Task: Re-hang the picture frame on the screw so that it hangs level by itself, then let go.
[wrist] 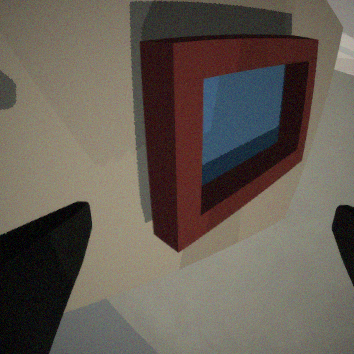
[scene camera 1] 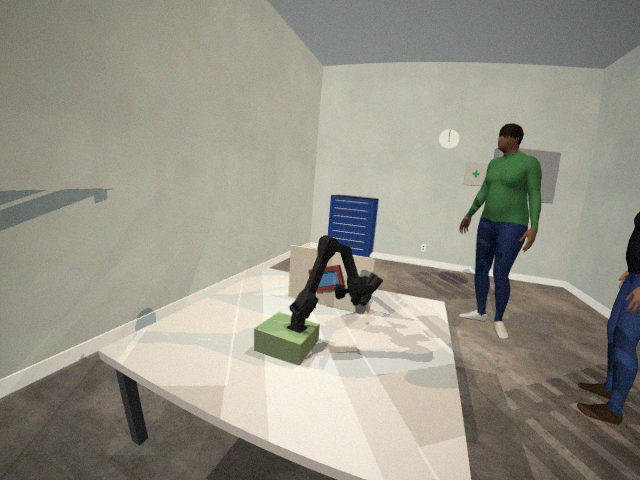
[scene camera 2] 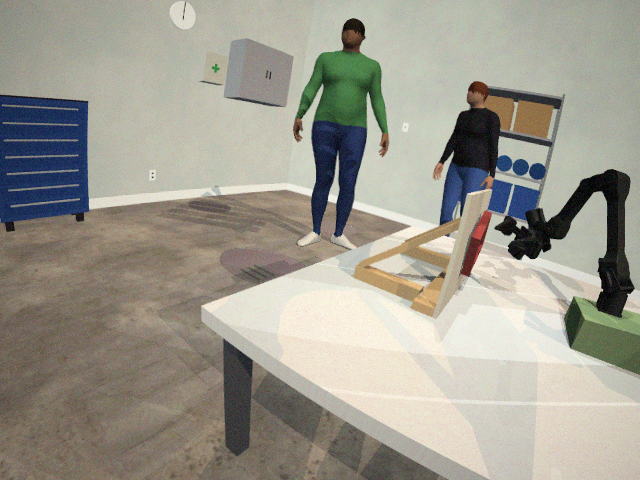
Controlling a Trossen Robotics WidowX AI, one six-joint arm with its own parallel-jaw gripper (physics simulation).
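Note:
The red picture frame (scene camera 1: pixel 340 275) (scene camera 2: pixel 476 245) (wrist: pixel 189 150) with a blue picture is against the front of the upright beige board (scene camera 1: pixel 297 268) (scene camera 2: pixel 459 253) (wrist: pixel 75 140). In scene camera 1 it sits tilted against the board's edges, its right side higher. The screw does not show in any view. My gripper (scene camera 1: pixel 352 299) (scene camera 2: pixel 509 238) (wrist: pixel 218 217) is open and empty, in front of the board and apart from the frame. In the wrist view the frame appears beyond and between the two black fingertips, with its lower left corner nearest. Part of the frame is hidden by my arm in scene camera 1.
Wooden braces (scene camera 2: pixel 390 281) support the board from behind on the white table (scene camera 1: pixel 310 403) (scene camera 2: pixel 351 356). My arm stands on a green block (scene camera 1: pixel 279 343) (scene camera 2: pixel 599 335). A small pale block (scene camera 1: pixel 343 348) lies beside it. Two people stand beyond the table.

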